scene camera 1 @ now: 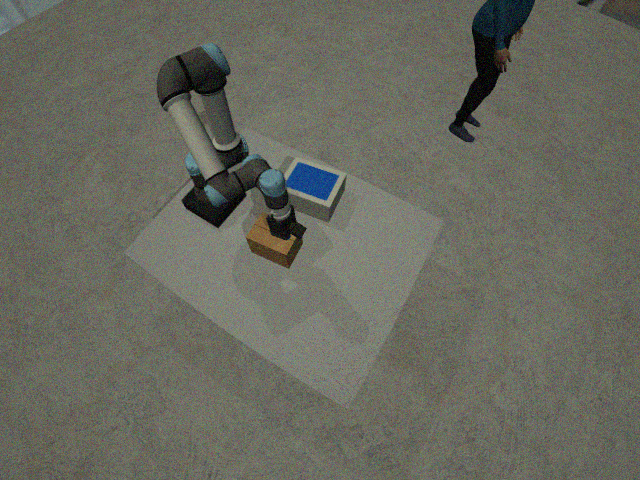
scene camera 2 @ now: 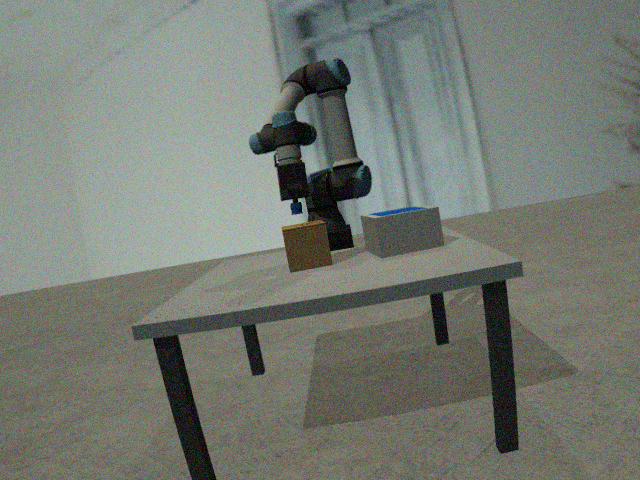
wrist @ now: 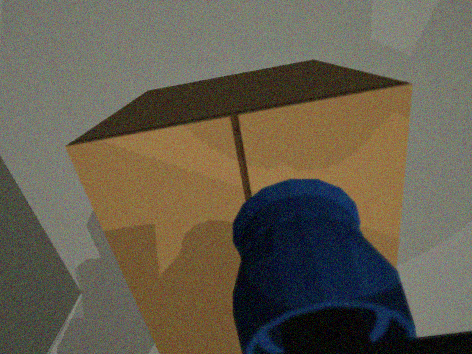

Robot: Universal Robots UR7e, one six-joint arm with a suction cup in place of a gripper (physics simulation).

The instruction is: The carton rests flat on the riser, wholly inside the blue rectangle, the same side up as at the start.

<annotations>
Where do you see a brown carton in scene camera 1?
261,242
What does the brown carton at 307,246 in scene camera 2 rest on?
The table.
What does the riser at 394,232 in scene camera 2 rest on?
The table.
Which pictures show the riser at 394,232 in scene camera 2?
Scene camera 1, scene camera 2 and the wrist view: all of them.
</annotations>
